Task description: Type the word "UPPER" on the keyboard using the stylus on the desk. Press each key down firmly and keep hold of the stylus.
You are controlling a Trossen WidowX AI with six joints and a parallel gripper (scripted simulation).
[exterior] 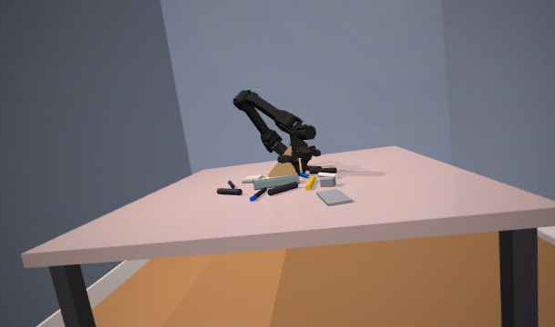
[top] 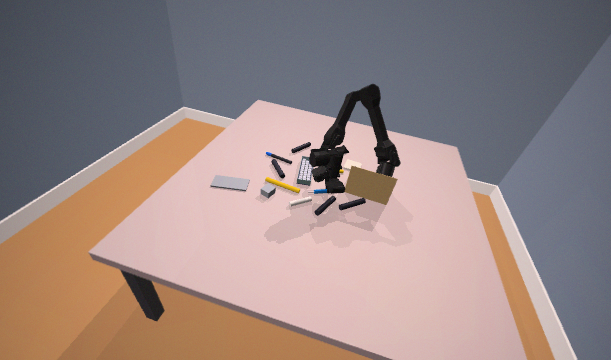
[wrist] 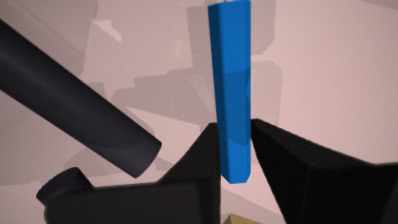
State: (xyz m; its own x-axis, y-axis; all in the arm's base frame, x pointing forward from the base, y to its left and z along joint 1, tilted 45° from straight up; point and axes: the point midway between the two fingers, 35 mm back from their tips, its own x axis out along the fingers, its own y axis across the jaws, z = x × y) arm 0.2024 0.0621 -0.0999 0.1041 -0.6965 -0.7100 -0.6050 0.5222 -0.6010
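Right now the white cylinder is 7 cm ahead of my gripper tip and 12 cm to the left of it. Also, from my gripper tip: yellow pen (18 cm ahead, 7 cm to the left); then stylus (4 cm ahead, 3 cm to the left); then grey cube (21 cm ahead, 14 cm to the left, 1 cm above).
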